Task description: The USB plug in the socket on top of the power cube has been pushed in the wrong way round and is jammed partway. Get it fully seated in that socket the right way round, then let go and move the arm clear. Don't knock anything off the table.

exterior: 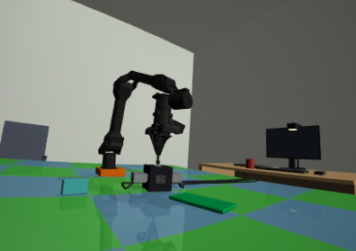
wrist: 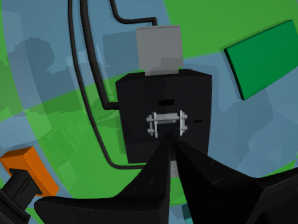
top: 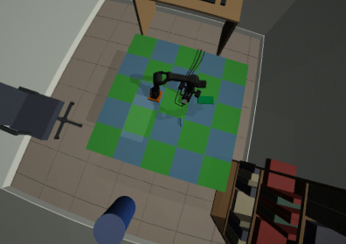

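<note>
Now: gripper tip 2 cm above the usb plug. The rest, counted from my gripper tip: flat green block: 18 cm ahead, 5 cm to the left, 10 cm below; teal block: 4 cm ahead, 24 cm to the right, 9 cm below.
</note>
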